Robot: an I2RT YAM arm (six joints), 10 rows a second.
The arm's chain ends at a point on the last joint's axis. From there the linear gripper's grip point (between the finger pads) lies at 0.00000 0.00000 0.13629 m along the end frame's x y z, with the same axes.
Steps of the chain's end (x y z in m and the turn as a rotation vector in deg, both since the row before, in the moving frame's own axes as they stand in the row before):
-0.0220, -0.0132, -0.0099, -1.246, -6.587, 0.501
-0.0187, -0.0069, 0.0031, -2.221, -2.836, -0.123
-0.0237, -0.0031, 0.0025, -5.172, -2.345, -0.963
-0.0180, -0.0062, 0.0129, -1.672, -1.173, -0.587
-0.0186, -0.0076, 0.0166, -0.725, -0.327, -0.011
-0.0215, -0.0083, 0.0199, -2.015, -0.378, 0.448
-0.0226, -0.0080, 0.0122, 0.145, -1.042, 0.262
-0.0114, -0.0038, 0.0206, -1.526, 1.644, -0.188
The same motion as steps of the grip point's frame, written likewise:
-0.0376, -0.0103, -0.0108, -1.246, -6.587, 0.501
-0.0254, -0.0016, 0.0028, -2.221, -2.836, -0.123
-0.0292, 0.0092, 0.0018, -5.172, -2.345, -0.963
-0.0208, -0.0022, 0.0128, -1.672, -1.173, -0.587
-0.0194, -0.0059, 0.0166, -0.725, -0.327, -0.011
-0.0224, -0.0035, 0.0198, -2.015, -0.378, 0.448
-0.0251, -0.0084, 0.0122, 0.145, -1.042, 0.262
-0.0075, -0.0002, 0.0205, -1.526, 1.644, -0.188

